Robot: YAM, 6 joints.
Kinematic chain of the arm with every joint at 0, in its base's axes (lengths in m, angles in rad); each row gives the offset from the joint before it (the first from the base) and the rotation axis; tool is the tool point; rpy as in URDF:
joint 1: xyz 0 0 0.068 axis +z
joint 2: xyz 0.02 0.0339 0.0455 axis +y
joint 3: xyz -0.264 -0.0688 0 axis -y
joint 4: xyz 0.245 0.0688 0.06 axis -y
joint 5: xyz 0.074 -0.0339 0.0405 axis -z
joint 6: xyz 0.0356 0 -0.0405 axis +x
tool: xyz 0 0 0 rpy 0 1.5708 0
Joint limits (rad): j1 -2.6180..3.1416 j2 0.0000..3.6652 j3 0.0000..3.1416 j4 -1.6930..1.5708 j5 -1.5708..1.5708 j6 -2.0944..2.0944
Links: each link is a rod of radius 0.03 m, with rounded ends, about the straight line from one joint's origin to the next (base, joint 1, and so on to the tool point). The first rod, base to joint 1, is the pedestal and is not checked.
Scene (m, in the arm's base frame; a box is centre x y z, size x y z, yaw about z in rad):
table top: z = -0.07
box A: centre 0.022 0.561 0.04 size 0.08 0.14 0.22 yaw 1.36
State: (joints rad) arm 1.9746 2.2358 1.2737 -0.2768 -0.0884 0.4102
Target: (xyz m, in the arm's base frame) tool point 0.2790 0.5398 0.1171
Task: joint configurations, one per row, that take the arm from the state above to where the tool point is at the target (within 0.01 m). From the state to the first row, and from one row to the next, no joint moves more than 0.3 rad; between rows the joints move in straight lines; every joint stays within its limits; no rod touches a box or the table.
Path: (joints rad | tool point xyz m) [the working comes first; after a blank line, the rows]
Joints at the target: 1.0922 2.7251 2.2318 0.1192 -0.0267 0.4102
Straight joint move there: touches box A.

1: 2.1430 2.0141 1.5076 -0.4310 -0.2849 0.3807 | -0.2470 0.3650 0.1984
2: 2.3114 1.7923 1.7414 -0.5851 -0.4815 0.3511 | -0.2892 0.2920 0.3558
3: 2.4799 1.5706 1.9753 -0.7393 -0.6780 0.3216 | -0.2643 0.1775 0.4957
4: 2.2023 1.8015 2.0266 -0.5676 -0.5477 0.3393 | -0.2535 0.3152 0.4486
5: 1.9248 2.0324 2.0779 -0.3959 -0.4175 0.3570 | -0.1798 0.4449 0.3844
6: 1.6473 2.2633 2.1292 -0.2242 -0.2872 0.3747 | -0.0514 0.5383 0.3055
7: 1.3697 2.4942 2.1805 -0.0525 -0.1569 0.3925 | 0.1112 0.5734 0.2151
8: 1.0922 2.7251 2.2318 0.1192 -0.0267 0.4102 | 0.2790 0.5398 0.1171

